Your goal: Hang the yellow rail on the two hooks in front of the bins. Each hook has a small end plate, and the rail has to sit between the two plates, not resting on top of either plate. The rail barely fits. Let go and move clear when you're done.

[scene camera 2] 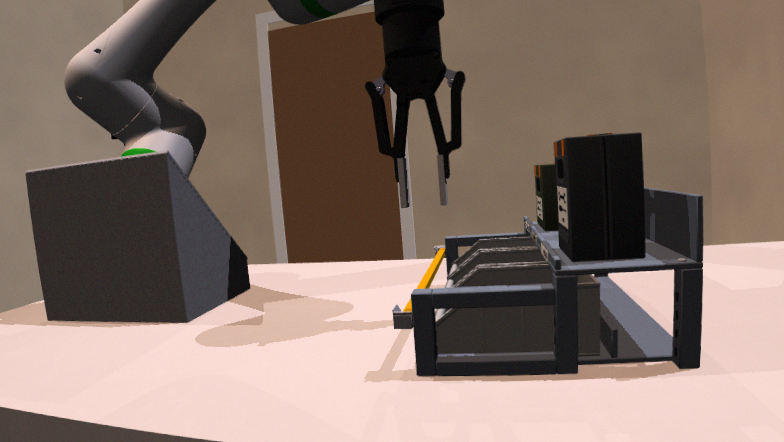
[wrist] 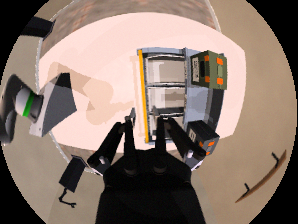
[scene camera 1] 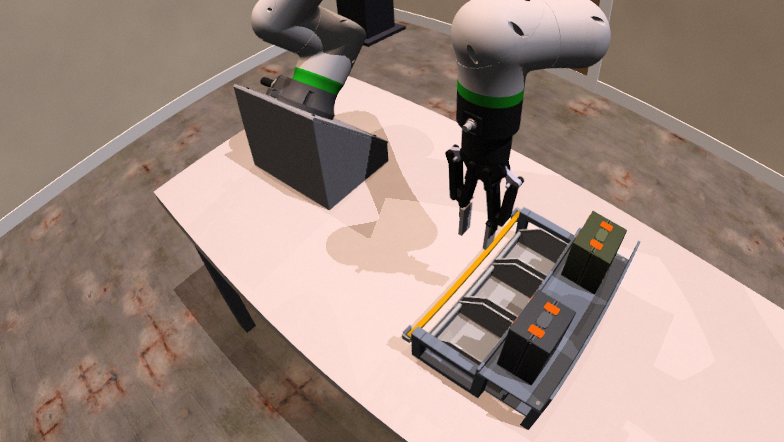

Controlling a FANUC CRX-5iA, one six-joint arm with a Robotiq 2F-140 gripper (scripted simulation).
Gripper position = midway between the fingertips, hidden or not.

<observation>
In view: the gripper (scene camera 2: 424, 205).
The gripper is seen too in the wrist view (wrist: 144, 111) and in scene camera 1 (scene camera 1: 476, 237).
</observation>
